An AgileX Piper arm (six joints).
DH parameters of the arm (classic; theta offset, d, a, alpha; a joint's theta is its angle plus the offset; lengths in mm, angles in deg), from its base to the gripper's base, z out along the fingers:
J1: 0 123 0 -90
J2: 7.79 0 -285.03 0
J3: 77.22 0 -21.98 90
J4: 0 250.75 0 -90
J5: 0 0 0 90
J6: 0 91 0 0
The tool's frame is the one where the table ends.
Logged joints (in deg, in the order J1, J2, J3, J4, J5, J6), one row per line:
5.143 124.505 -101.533 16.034 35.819 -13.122
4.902 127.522 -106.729 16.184 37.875 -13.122
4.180 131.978 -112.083 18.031 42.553 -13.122
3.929 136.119 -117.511 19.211 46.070 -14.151
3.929 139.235 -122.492 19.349 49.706 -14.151
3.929 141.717 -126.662 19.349 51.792 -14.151
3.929 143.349 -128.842 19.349 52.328 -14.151
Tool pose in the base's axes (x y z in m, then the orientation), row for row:
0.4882 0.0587 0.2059 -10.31 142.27 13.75
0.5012 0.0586 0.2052 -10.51 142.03 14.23
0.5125 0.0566 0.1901 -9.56 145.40 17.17
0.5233 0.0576 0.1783 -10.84 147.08 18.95
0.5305 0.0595 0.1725 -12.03 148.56 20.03
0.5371 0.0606 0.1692 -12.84 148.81 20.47
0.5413 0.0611 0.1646 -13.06 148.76 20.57
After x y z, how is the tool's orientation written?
As a rotation vector, in degrees.
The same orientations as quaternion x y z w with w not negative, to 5 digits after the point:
-0.06829 0.94231 0.09107 0.31479
-0.06966 0.94140 0.09432 0.31625
-0.06243 0.94949 0.11212 0.28634
-0.07020 0.95247 0.12272 0.26983
-0.07734 0.95505 0.12877 0.25556
-0.08241 0.95511 0.13138 0.25241
-0.08383 0.95486 0.13203 0.25256

